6 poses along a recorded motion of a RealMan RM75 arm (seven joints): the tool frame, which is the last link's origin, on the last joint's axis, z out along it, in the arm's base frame.
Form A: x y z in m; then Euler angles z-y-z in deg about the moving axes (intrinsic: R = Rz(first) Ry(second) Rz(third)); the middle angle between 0 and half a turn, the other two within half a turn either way.
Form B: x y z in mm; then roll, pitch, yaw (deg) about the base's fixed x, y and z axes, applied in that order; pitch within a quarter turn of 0, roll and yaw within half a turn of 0. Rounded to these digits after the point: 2 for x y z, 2 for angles.
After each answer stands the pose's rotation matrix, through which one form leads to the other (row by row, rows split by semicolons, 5 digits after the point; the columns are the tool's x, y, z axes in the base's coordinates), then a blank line. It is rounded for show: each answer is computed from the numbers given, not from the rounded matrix.
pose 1, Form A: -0.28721 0.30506 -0.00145 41.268 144.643 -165.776
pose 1, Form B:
-287.21 305.06 -1.45 -170.11 -34.12 24.00
0.75628 0.48874 0.43495; 0.33675 -0.86077 0.38168; 0.56093 -0.14219 -0.81556

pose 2, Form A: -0.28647 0.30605 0.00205 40.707 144.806 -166.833
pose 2, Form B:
-286.47 306.05 2.05 -170.87 -34.14 24.73
0.75176 0.49393 0.43690; 0.34628 -0.85953 0.37589; 0.56119 -0.13129 -0.81721

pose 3, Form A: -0.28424 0.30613 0.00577 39.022 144.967 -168.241
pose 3, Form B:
-284.24 306.13 5.77 -171.87 -34.19 24.76
0.75111 0.48676 0.44598; 0.34640 -0.86567 0.36143; 0.56200 -0.11699 -0.81882

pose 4, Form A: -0.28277 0.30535 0.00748 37.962 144.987 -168.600
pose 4, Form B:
-282.77 305.35 7.48 -172.12 -34.22 24.13
0.75458 0.47537 0.45237; 0.33804 -0.87245 0.35294; 0.56244 -0.11341 -0.81902

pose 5, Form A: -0.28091 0.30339 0.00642 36.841 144.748 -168.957
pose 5, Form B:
-280.91 303.39 6.42 -172.29 -34.51 23.40
0.75629 0.46331 0.46191; 0.32728 -0.87927 0.34607; 0.56649 -0.11056 -0.81662

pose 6, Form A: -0.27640 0.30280 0.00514 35.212 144.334 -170.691
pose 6, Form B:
-276.40 302.80 5.14 -173.38 -35.13 23.81
0.74830 0.46164 0.47637; 0.33012 -0.88204 0.33619; 0.57538 -0.09431 -0.81243

